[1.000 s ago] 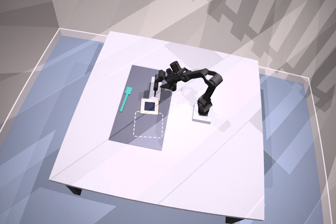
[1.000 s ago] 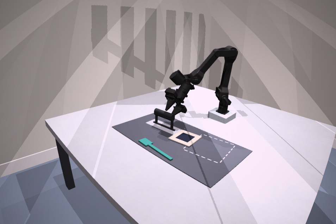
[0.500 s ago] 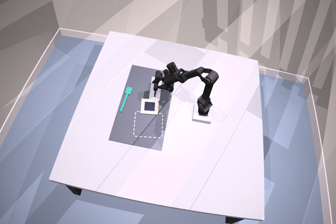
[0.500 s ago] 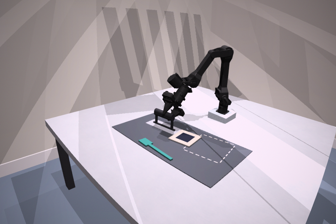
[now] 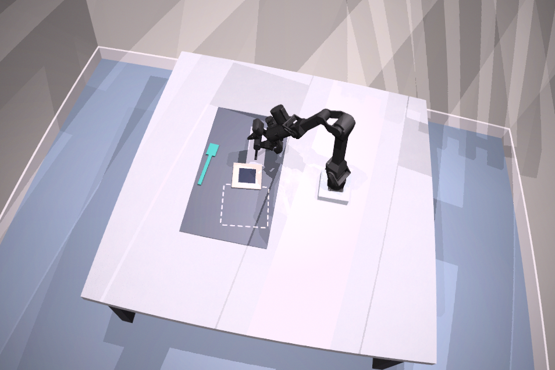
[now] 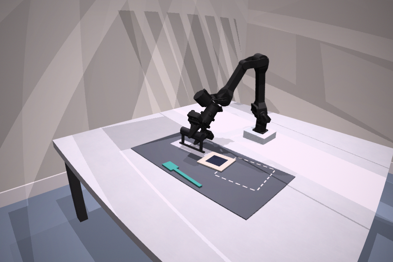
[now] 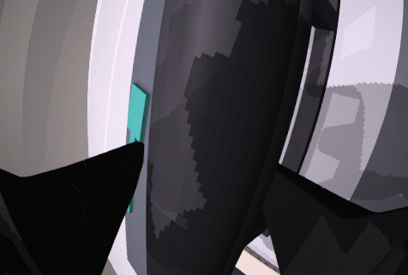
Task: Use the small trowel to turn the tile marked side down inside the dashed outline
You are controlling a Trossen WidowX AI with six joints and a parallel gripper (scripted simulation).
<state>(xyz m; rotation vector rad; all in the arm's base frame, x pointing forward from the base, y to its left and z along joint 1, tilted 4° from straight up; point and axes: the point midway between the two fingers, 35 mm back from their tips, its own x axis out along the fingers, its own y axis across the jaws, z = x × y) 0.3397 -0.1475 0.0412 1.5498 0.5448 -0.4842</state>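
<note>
The dark mat is 3 cm ahead of my gripper tip, 12 cm to the left of it and 7 cm below it. Round my gripper tip: teal trowel 17 cm ahead, 9 cm to the left, 5 cm below; tile 14 cm to the left, 4 cm below.
</note>
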